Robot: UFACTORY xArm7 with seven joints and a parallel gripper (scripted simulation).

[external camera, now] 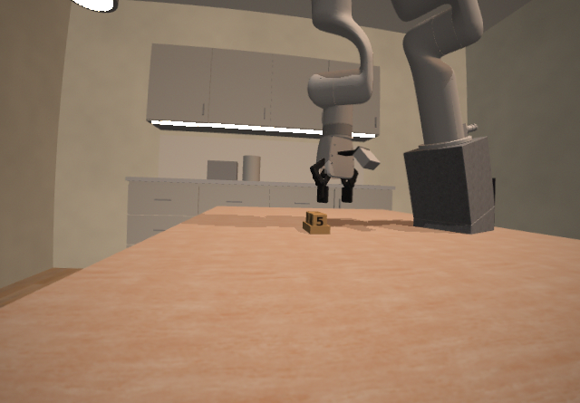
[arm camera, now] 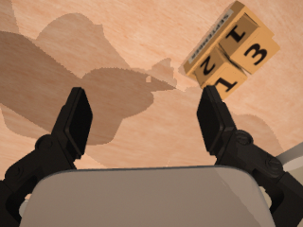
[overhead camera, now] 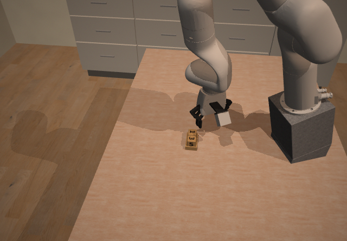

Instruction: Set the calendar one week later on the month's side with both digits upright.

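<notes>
Right now the wooden cube is 60 mm ahead of my hand, 40 mm to the left of it and 50 mm below it.
</notes>
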